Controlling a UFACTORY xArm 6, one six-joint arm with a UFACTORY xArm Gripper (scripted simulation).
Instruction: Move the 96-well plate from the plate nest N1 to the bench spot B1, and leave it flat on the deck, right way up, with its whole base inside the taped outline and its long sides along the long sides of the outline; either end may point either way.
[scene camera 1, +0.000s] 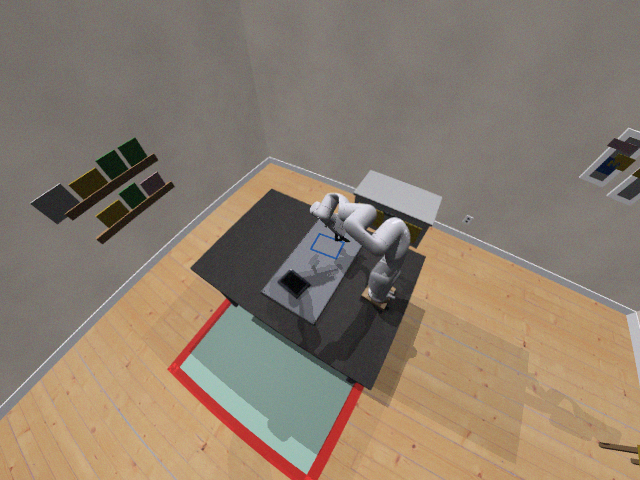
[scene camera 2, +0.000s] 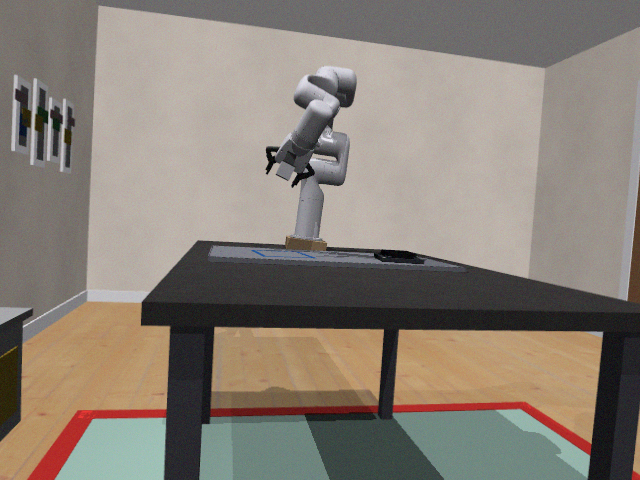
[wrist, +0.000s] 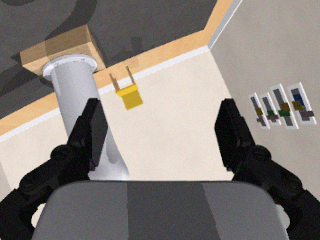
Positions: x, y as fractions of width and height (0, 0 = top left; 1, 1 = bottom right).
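Visible here: the gripper (scene camera 2: 0.44, 0.37) (wrist: 0.50, 0.47).
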